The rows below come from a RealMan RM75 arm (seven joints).
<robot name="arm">
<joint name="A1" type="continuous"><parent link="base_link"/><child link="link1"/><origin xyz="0 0 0.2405" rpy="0 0 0"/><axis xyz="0 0 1"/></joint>
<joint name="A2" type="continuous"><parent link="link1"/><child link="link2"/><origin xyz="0 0 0" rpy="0 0 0"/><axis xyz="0 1 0"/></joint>
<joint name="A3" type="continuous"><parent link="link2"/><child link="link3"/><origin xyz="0 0 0.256" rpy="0 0 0"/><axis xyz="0 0 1"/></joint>
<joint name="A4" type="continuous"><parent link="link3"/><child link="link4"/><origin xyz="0 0 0" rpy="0 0 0"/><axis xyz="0 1 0"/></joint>
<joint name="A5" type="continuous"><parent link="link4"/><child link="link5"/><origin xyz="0 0 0.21" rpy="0 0 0"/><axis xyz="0 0 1"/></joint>
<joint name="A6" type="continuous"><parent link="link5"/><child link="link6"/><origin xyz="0 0 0" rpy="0 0 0"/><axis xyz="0 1 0"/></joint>
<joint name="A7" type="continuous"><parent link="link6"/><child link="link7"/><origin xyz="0 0 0.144" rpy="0 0 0"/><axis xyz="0 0 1"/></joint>
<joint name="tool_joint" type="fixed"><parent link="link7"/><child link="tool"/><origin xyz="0 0 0" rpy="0 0 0"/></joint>
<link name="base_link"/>
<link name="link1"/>
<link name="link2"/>
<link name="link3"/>
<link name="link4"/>
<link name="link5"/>
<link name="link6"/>
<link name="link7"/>
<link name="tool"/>
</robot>
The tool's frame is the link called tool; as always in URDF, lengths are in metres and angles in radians. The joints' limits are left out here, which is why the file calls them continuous.
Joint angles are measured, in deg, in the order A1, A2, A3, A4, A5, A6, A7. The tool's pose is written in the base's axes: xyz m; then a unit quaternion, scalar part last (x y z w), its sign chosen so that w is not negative. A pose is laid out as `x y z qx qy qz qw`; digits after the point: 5 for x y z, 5 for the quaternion.
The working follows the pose.
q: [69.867 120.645 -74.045 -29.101 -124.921 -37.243 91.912]
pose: 0.03883 0.48226 -0.07902 -0.95205 -0.09521 -0.01430 0.29039
Where each joint sits with the arm in this pose, in the base's axes (m; each line is computed from the numbers above, not from the rounded line before):
A1: 0.0000 0.0000 0.2405
A2: 0.0000 0.0000 0.2405
A3: 0.0758 0.2068 0.1100
A4: 0.0758 0.2068 0.1100
A5: 0.0429 0.4022 0.0406
A6: 0.0429 0.4022 0.0406
A7: 0.0388 0.4823 -0.0790
the tool: 0.0388 0.4823 -0.0790

